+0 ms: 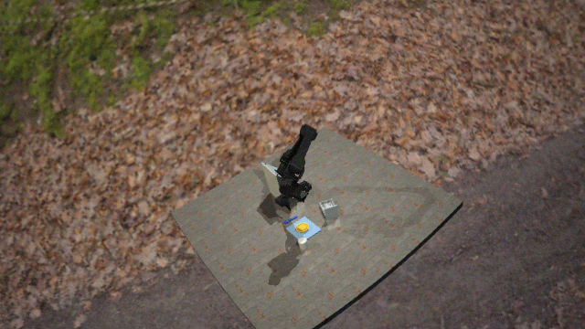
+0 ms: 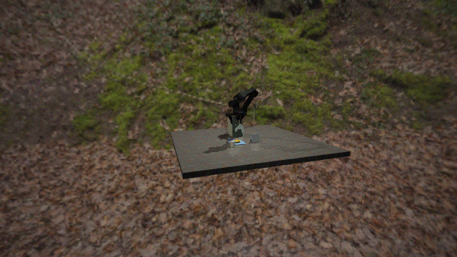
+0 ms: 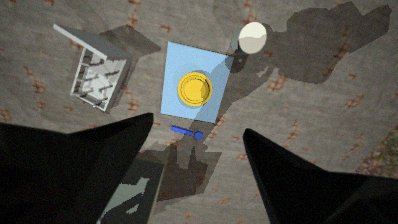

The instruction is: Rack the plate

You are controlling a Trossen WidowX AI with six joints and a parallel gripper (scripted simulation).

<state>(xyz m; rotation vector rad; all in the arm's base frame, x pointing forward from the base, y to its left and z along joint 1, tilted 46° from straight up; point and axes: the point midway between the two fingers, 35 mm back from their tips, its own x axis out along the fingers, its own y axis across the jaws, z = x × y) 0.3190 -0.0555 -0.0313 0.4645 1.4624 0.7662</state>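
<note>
The yellow plate lies 16 cm below my gripper tip and 1 cm behind it. Round my gripper tip: blue spoon: 18 cm below, 12 cm behind, 2 cm to the right; then light blue mat: 18 cm below, 1 cm to the left, 1 cm behind; then cup: 15 cm below, 11 cm ahead, 5 cm to the right.
</note>
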